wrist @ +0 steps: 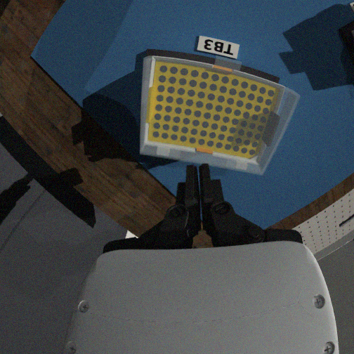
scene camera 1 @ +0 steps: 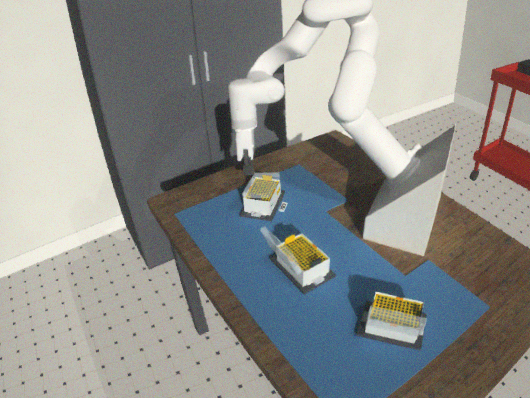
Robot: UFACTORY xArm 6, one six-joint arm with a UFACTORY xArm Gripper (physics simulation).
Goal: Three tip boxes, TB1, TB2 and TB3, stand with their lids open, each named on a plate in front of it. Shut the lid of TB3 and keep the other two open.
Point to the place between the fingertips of the gripper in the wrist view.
199,179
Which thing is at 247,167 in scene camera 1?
The gripper.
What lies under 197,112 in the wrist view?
A clear lid.
